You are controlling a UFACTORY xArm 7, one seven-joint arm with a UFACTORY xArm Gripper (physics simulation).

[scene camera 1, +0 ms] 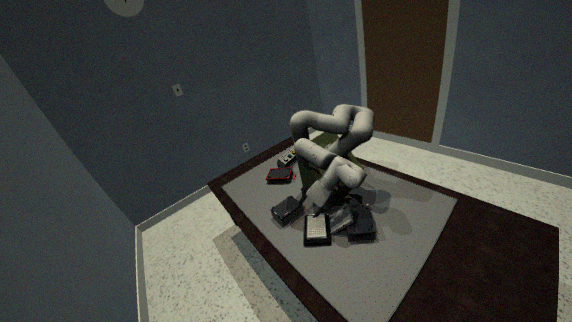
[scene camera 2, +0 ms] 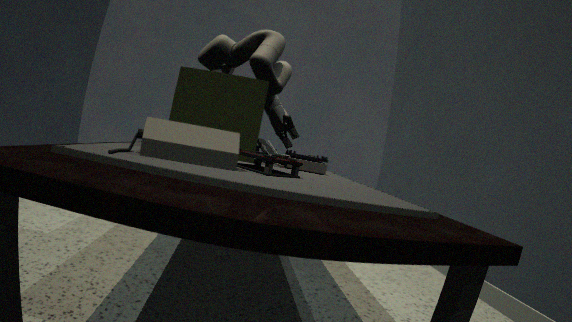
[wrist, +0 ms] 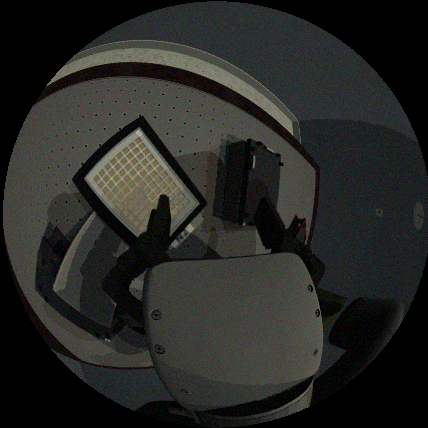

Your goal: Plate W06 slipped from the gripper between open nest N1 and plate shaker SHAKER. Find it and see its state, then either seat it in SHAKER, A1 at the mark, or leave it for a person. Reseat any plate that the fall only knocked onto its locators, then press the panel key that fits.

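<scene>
A plate with a grid of yellowish wells lies level in a dark nest. Beside it a pale plate lies tilted, one side raised against a low black device. A black box with small corner studs stands on the other side of the nest. My gripper is open and empty above the table, one finger overlapping the gridded plate in the wrist view. Labels W06, N1 and SHAKER are not readable; the tilted plate's far edge is hidden.
A red-edged nest stands nearer the wall, with a button panel behind it. A large pale box stands before the green block in scene camera 2. The grey perforated mat covers part of the dark table.
</scene>
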